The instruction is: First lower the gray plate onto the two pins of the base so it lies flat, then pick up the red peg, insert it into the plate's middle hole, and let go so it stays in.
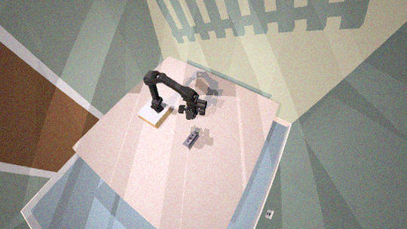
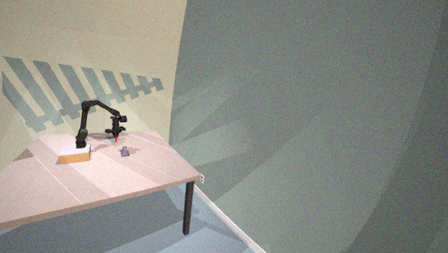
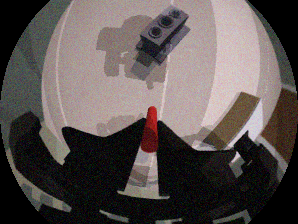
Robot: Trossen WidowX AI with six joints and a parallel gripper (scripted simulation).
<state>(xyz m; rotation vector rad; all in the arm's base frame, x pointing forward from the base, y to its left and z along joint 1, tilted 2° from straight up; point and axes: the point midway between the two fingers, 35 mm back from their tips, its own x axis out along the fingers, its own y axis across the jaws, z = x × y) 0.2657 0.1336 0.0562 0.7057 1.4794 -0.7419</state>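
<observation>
My gripper tip is now 120 mm to the left of the gray plate, 90 mm short of it and 70 mm above it. Round my gripper tip: red peg right at my gripper tip.
</observation>
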